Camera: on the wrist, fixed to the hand. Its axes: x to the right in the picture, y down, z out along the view.
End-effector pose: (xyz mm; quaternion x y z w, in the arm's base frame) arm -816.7 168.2 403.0 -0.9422 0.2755 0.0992 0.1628
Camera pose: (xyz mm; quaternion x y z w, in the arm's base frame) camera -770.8 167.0 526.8 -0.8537 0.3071 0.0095 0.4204
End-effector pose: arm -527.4 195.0 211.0 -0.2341 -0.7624 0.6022 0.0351
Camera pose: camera -508.6 295.5 294.5 -0.2310 -0.5554 0.7926 0.0995
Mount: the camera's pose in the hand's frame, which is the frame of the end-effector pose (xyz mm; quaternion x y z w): 4.4 -55.6 -119.7 0.2850 0.0099 0.0140 0.9584
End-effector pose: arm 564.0 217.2 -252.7 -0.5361 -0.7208 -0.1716 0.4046
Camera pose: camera 560.7 118.1 -165.5 -0.4068 -0.7282 0.0413 0.5501
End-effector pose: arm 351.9 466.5 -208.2 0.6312 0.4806 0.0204 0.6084
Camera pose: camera 248.8 547.6 -223.5 0.7849 0.4636 -0.1027 0.3982
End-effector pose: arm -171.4 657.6 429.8 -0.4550 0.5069 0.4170 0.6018
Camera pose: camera -144.8 528.4 423.8 -0.2616 0.6170 0.2591 0.6956
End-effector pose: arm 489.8 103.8 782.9 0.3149 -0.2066 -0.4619 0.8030
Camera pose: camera 532.5 116.8 658.6 0.5323 -0.3261 -0.3694 0.6883
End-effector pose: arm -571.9 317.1 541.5 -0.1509 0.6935 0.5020 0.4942
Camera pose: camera -598.6 192.1 508.3 0.0010 0.8147 0.2889 0.5028
